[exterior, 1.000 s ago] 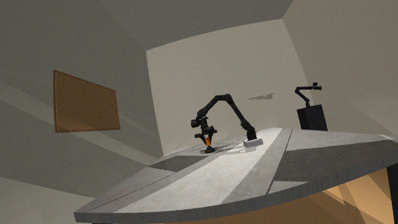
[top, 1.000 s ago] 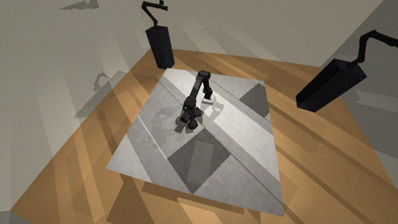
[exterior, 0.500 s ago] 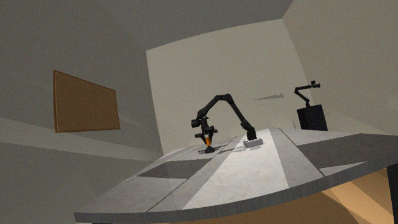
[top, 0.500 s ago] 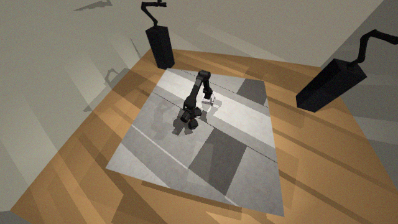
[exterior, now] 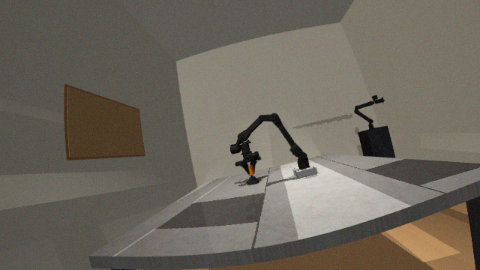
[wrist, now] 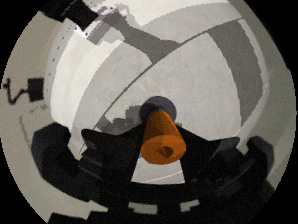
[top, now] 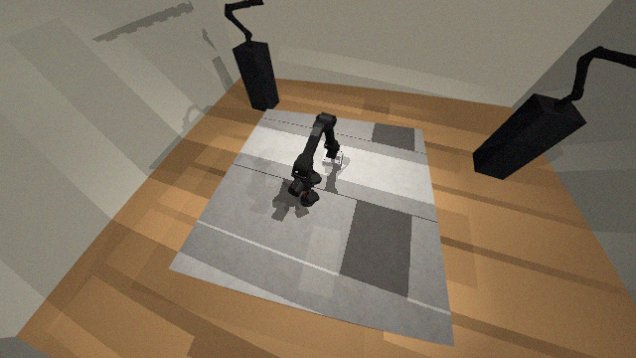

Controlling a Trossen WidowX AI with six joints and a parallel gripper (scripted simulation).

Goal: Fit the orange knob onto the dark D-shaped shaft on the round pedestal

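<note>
Right now my gripper tip is 2 cm below the orange knob. From my gripper tip the other things lie so: dark round pedestal (4 cm below).
</note>
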